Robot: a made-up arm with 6 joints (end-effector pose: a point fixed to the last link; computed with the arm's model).
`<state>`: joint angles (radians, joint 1 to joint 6).
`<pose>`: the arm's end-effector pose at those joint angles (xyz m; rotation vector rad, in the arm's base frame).
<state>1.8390 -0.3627 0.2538 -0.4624 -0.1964 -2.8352</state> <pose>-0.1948 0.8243 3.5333 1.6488 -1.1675 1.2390</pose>
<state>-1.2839 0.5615 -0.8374 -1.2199 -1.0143 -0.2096</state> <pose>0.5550 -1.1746 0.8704 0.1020 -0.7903 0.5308</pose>
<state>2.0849 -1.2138 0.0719 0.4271 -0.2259 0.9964</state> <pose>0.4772 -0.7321 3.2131 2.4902 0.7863 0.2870</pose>
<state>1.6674 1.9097 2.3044 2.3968 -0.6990 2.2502</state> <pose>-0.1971 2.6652 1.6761 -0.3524 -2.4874 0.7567</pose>
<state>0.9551 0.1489 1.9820 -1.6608 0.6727 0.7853</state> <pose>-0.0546 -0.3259 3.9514 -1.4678 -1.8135 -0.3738</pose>
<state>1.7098 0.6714 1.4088 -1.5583 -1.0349 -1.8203</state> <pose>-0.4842 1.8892 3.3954 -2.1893 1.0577 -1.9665</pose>
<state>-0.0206 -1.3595 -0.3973 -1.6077 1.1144 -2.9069</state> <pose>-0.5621 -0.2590 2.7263 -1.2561 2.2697 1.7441</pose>
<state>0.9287 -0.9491 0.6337 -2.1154 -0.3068 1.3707</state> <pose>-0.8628 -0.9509 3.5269 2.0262 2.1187 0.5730</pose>
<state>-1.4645 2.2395 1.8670 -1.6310 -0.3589 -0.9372</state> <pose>0.3489 -2.7532 -0.0372 -0.9144 -0.6871 -0.5915</pose>
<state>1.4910 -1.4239 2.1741 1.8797 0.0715 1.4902</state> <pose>-0.2275 -2.5207 0.3582 -0.8601 1.1890 1.5575</pose>
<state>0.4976 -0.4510 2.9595 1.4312 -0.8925 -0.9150</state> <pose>-1.5598 -1.0583 1.7423 -1.3739 -0.5538 -1.1939</pose>
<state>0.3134 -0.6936 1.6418 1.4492 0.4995 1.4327</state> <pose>-2.0224 -0.5340 3.1224 -0.3170 2.4340 -0.4699</pose>
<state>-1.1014 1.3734 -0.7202 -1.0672 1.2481 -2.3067</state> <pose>0.2336 -1.0870 0.0082 -1.0038 0.5643 -0.9405</pose>
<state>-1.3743 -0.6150 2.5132 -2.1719 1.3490 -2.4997</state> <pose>-0.6265 1.9452 2.2102 -0.9996 2.1909 -0.6320</pose>
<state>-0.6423 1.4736 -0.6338 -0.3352 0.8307 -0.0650</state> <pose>0.8129 -0.7010 -0.2903 -0.5043 0.3866 2.2264</pose>
